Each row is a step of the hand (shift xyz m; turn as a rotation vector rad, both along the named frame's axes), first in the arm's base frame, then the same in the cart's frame.
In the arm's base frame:
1: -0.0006 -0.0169 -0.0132 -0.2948 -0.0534 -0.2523
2: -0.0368 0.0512 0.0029 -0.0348 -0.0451 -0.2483
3: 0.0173 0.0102 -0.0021 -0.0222 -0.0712 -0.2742
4: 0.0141 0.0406 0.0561 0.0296 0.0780 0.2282
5: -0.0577 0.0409 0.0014 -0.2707 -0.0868 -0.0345
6: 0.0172 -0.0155 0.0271 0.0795 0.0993 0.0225
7: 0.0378 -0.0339 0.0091 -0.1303 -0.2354 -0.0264
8: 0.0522 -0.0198 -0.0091 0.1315 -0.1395 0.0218
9: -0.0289 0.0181 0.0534 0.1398 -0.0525 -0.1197
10: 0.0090 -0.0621 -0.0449 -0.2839 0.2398 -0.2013
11: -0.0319 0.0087 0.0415 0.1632 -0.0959 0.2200
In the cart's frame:
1: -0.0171 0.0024 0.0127 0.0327 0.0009 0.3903
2: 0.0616 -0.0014 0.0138 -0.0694 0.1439 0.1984
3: 0.0014 0.0152 -0.0133 -0.1025 0.1591 0.2120
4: 0.0400 -0.0167 -0.0558 0.0972 -0.1187 -0.1884
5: 0.0610 -0.0160 0.0320 0.0314 -0.1586 0.2364
6: -0.0162 -0.0167 -0.0270 0.0585 0.0676 -0.0932
7: -0.0445 0.0003 -0.0261 -0.1586 -0.1480 0.1613
8: -0.0413 0.0272 -0.0274 -0.1758 -0.0006 -0.0796
9: 0.0378 -0.0475 -0.0182 -0.1271 0.1427 -0.0107
10: -0.0669 0.0124 0.0363 0.2976 0.0890 0.2866
11: 0.0286 -0.0443 -0.0062 -0.1153 -0.1103 -0.2424

